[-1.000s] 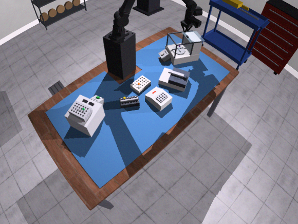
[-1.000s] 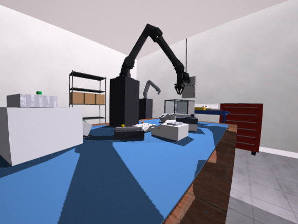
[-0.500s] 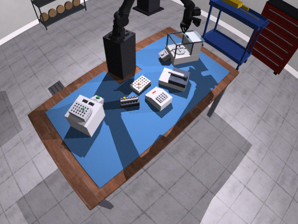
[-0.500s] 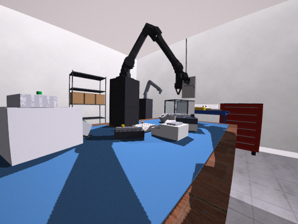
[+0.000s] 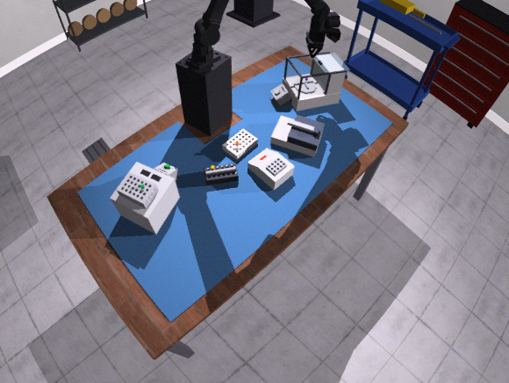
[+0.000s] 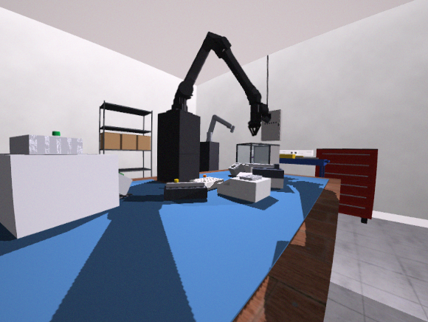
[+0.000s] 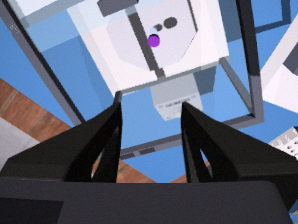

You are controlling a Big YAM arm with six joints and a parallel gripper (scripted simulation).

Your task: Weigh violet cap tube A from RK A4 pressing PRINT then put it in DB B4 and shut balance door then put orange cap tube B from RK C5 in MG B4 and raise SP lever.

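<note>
My hand is 17 cm above the violet-capped tube and 1 cm to the left of it. From my hand the other things lie so: tube rack RK 46 cm to the right, 26 cm below, 1 cm ahead; then print key 21 cm below, 14 cm to the right, 7 cm behind; then SP lever 25 cm to the right, 18 cm below, 16 cm ahead.
</note>
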